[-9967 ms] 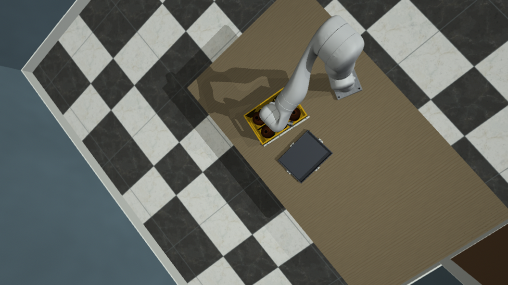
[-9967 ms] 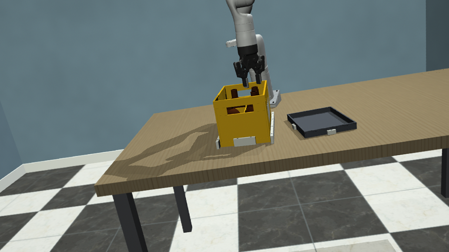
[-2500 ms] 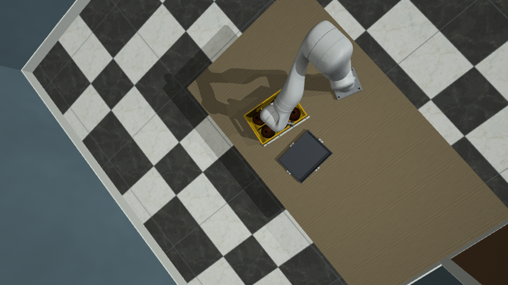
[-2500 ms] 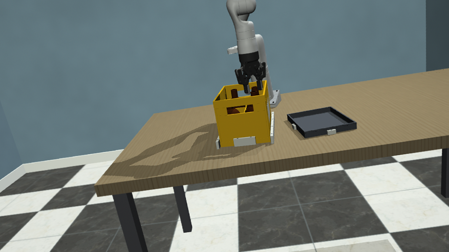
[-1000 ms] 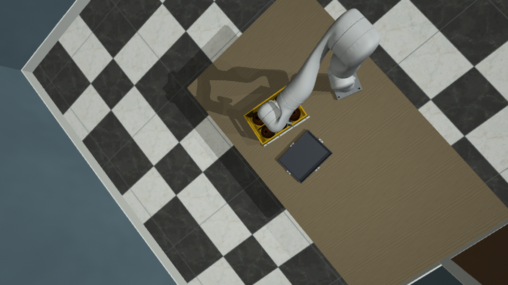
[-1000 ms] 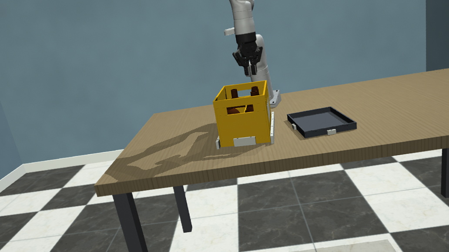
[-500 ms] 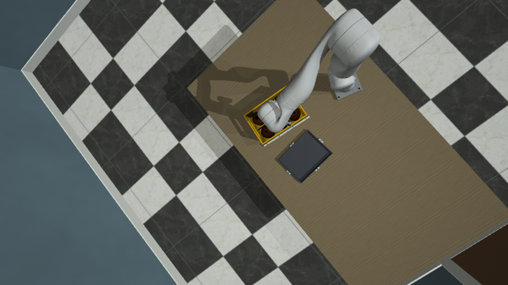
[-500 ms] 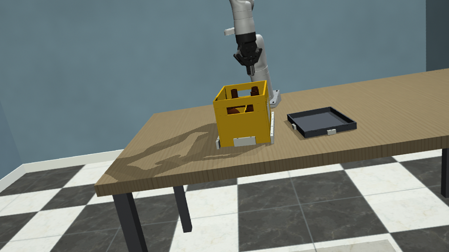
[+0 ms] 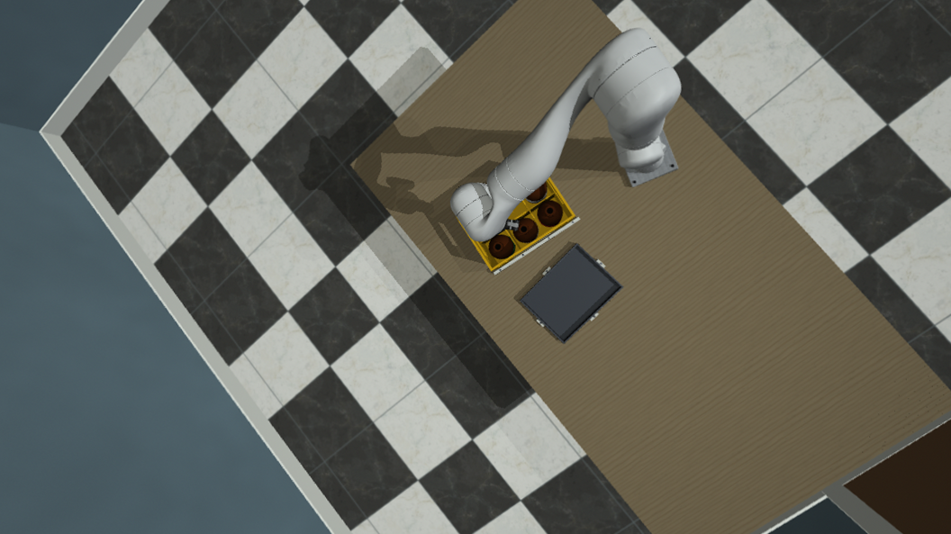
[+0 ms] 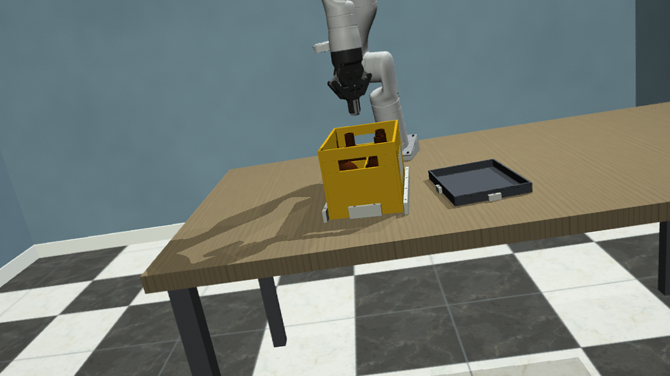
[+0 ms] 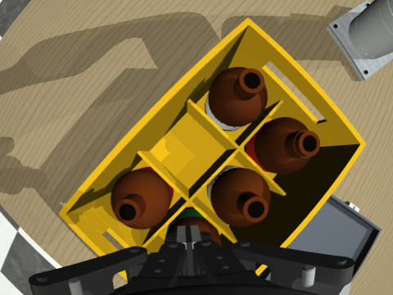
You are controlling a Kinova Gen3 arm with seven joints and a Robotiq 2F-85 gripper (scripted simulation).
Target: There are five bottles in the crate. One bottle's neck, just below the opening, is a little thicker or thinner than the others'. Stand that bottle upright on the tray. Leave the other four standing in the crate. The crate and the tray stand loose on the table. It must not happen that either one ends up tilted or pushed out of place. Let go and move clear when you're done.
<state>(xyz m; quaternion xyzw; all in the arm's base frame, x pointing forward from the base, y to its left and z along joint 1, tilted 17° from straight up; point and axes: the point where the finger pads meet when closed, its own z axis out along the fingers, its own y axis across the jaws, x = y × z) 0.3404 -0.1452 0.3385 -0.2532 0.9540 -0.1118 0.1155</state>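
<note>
Right now my hand is 170 mm above the yellow crate, 40 mm past it and 10 mm to the right of it. The rest, counted from my hand: brown bottle 170 mm below, 110 mm behind, 80 mm to the left; dark tray 280 mm to the left, 240 mm below, 40 mm ahead.
</note>
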